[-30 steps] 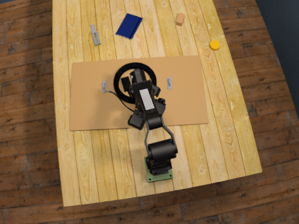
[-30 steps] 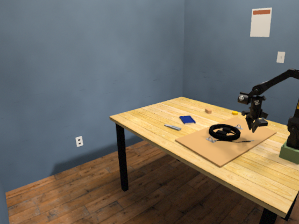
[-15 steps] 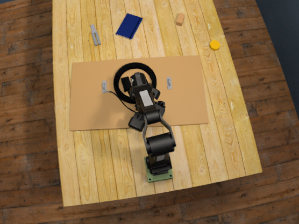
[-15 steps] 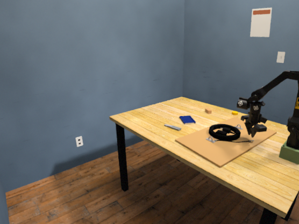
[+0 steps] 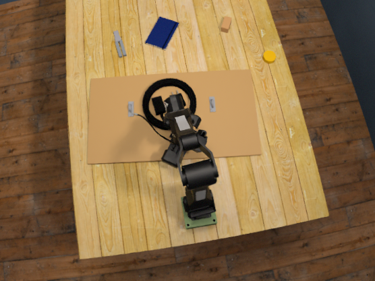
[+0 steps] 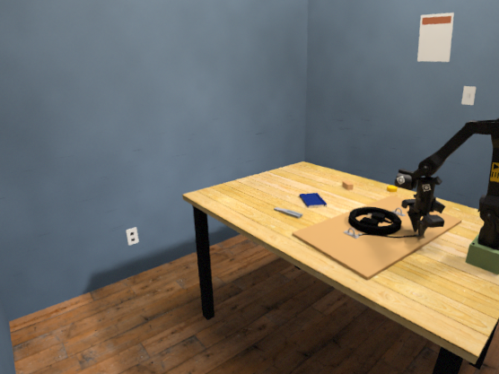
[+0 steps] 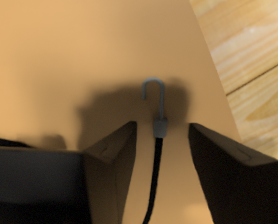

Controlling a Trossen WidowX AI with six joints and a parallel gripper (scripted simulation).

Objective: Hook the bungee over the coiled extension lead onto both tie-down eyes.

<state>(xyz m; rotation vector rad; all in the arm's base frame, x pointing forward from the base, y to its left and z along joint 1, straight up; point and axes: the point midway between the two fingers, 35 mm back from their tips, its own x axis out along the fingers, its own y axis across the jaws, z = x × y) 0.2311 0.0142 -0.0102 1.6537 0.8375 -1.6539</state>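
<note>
The board lies 130 mm ahead of my hand, 50 mm below it and 10 mm to the left of it. From my hand the other things lie so: black coiled extension lead 170 mm ahead, 30 mm below, 20 mm to the left; tan block 480 mm ahead, 270 mm to the right, 40 mm below; yellow disc 410 mm to the right, 300 mm ahead, 50 mm below.
</note>
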